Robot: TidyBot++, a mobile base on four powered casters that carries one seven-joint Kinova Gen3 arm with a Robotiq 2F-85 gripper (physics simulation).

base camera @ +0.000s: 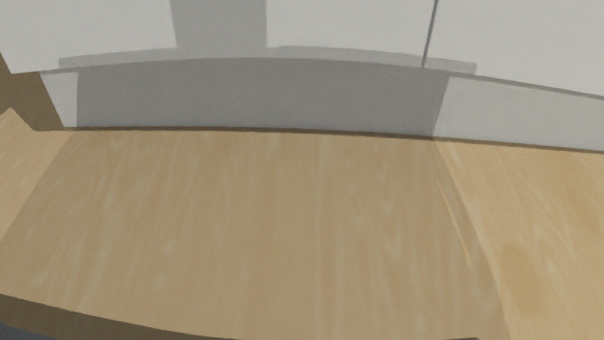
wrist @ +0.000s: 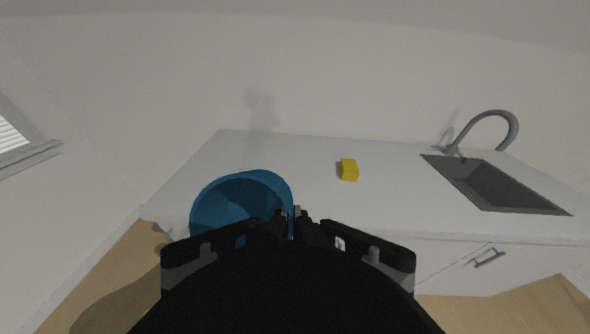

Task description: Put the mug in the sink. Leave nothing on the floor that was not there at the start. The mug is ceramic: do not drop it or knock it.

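Places are measured from the arm's base along level axes (x back, y right, z up), in metres.
Pixels of known places: gripper, fingertip midpoint: (wrist: 290,214).
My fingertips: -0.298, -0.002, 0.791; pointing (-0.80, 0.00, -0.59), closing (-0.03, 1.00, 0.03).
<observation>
Behind a point stands the place of what it marks, as x, y, z.
The blue mug (wrist: 235,200) @[-0.329, -0.076, 0.767] shows in the wrist view, left of the fingertips, with its open mouth facing the camera. My gripper (wrist: 290,214) @[-0.298, -0.002, 0.791] is shut on the mug's wall at its right side and holds it up in front of the counter. The lower part of the mug is hidden behind the gripper. The grey sink (wrist: 505,187) @[-0.751, 1.055, 0.472] is a basin sunk in the counter at the right of the wrist view, well apart from the mug. Mug, gripper and sink do not show in the base camera view.
A yellow block (wrist: 349,170) @[-0.683, 0.227, 0.559] lies on the white counter (wrist: 390,195) @[-0.604, 0.379, 0.514], between mug and sink. A grey curved faucet (wrist: 492,114) stands behind the sink. Cabinet fronts (base camera: 520,45) @[-0.482, 0.268, -0.191] with a handle (wrist: 487,257) are below. The wooden floor (base camera: 280,225) @[-0.354, -0.024, -0.396] runs up to the cabinet base. A window is at far left.
</observation>
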